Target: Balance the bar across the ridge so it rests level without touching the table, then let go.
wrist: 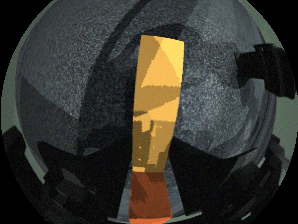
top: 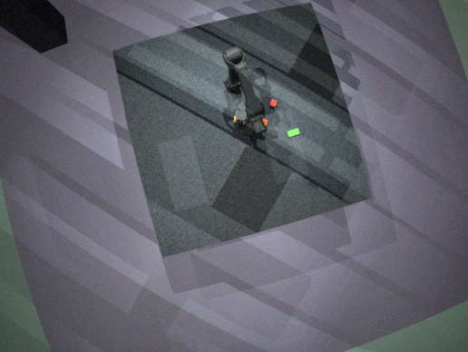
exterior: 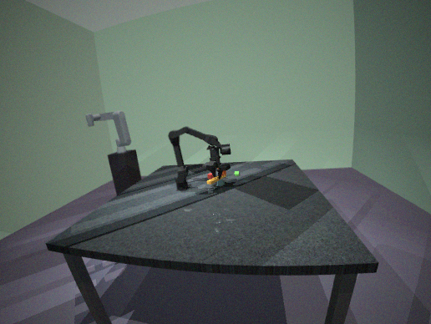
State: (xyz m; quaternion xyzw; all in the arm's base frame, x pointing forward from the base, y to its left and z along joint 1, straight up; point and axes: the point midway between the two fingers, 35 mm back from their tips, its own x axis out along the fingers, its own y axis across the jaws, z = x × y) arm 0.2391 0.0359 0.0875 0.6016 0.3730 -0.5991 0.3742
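The ridge lies 10 mm ahead of my gripper tip, 30 mm to the left of it and 10 mm below it. Also, from my gripper tip: green block: 110 mm ahead, 230 mm to the left, 40 mm below; red cube: 80 mm behind, 170 mm to the left, 40 mm below.
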